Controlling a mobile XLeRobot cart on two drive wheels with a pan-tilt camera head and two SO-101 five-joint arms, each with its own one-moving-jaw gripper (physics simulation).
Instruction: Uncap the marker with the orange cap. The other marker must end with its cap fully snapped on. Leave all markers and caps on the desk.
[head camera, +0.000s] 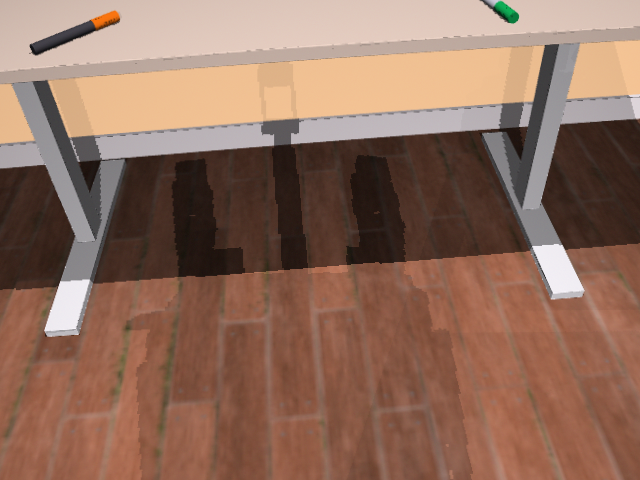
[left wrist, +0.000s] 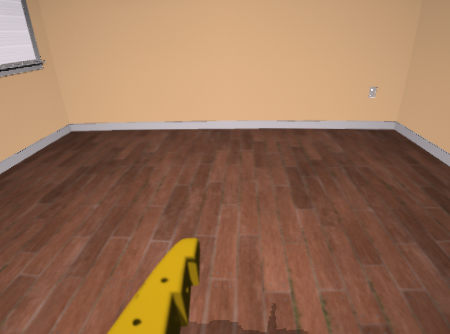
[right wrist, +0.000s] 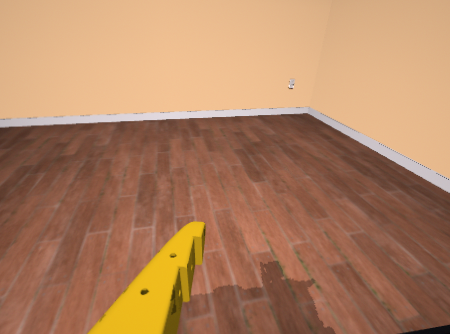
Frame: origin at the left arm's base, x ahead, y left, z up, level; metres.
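Seen in the pictures: left end effector, tool point: (left wrist: 198, 255); right end effector, tool point: (right wrist: 204, 237).
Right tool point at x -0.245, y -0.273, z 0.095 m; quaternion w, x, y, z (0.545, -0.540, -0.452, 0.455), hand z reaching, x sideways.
Note:
Offsets run from my right tool point to a thing's top centre. "spot": to the spot under its first point. Level surfaces: height alone.
A dark marker {1.296 m ahead, 0.596 m left, 0.131 m down} (head camera: 63, 37) with an orange cap {1.339 m ahead, 0.556 m left, 0.131 m down} (head camera: 106, 19) on its right end lies on the desk {0.150 m down} (head camera: 310, 25) at the upper left of the head view. A second marker with a pale body {spot: 1.357 m ahead, 0.122 m right, 0.139 m down} (head camera: 489, 2) and a green cap {1.319 m ahead, 0.144 m right, 0.131 m down} (head camera: 506, 11) lies near the desk's front edge at the upper right; its far end is cut off by the frame. In the left wrist view one notched yellow jaw of my left gripper shows, so it is fully open and empty. In the right wrist view one notched yellow jaw of my right gripper shows, fully open and empty. Neither gripper is near a marker.
The desk's left leg {spot: 1.515 m ahead, 0.838 m left, 0.568 m down} (head camera: 62, 160) and right leg {spot: 1.621 m ahead, 0.377 m right, 0.564 m down} (head camera: 550, 124) stand on the wood floor {0.870 m down} (head camera: 330, 372), with feet reaching forward. A wall (head camera: 206, 103) stands behind the desk. Both wrist views look across the floor to walls.

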